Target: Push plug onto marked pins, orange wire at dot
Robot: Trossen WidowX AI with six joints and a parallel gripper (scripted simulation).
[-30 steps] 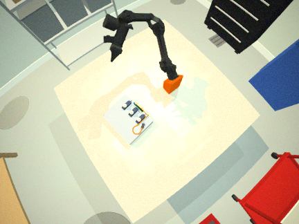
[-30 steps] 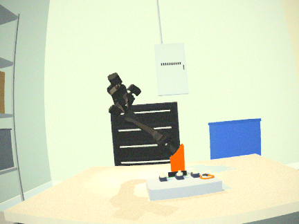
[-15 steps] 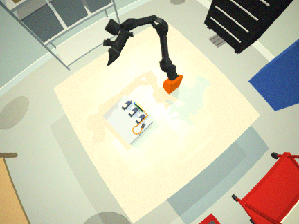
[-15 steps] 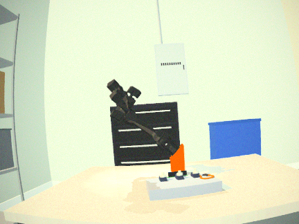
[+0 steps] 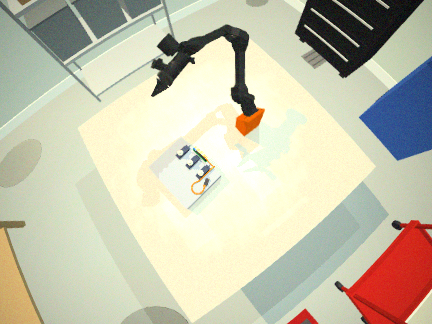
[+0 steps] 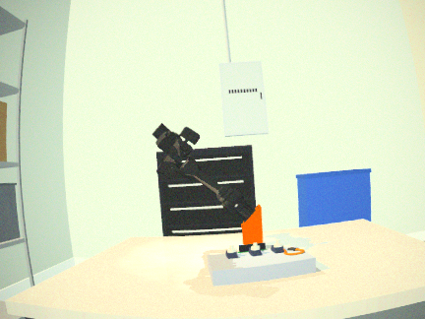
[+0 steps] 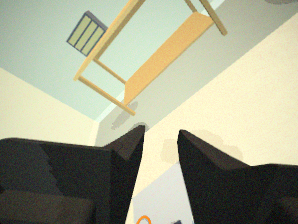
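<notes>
Right now the blue band is 30 mm behind my gripper tip, 180 mm to the left of it and 290 mm below it. Also, from my gripper tip: holder block 120 mm ahead, 240 mm to the left, 340 mm below.
</notes>
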